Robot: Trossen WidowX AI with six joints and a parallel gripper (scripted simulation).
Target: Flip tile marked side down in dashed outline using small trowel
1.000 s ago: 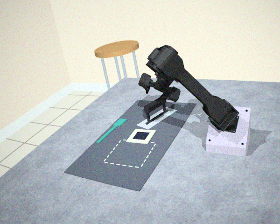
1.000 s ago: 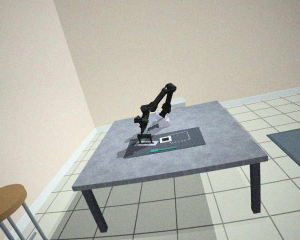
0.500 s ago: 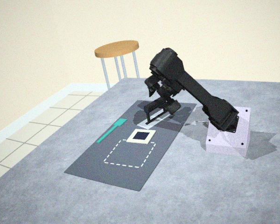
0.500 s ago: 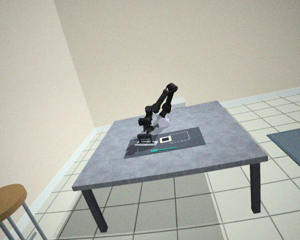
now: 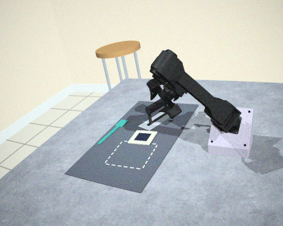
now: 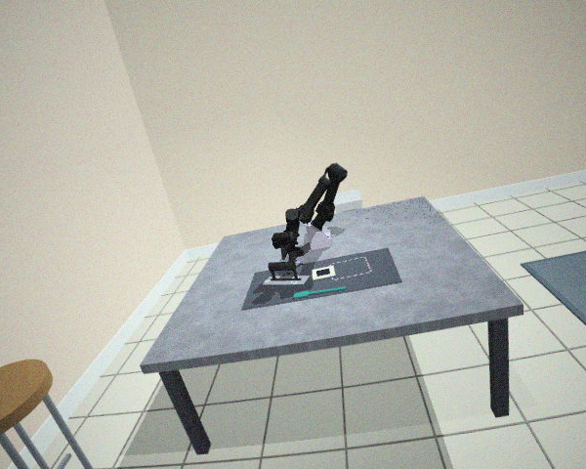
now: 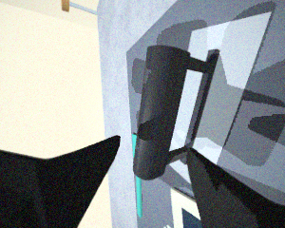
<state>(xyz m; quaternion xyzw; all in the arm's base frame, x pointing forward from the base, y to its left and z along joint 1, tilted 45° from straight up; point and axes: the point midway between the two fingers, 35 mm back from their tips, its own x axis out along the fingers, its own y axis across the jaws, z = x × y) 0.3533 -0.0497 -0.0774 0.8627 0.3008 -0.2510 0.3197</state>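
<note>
The cream tile lies 1 cm behind my gripper tip, 15 cm to the left of it and 8 cm below it. From my gripper tip the other things lie so: teal trowel 16 cm ahead, 12 cm to the left, 8 cm below; then dark mat 2 cm ahead, 13 cm to the left, 10 cm below.
</note>
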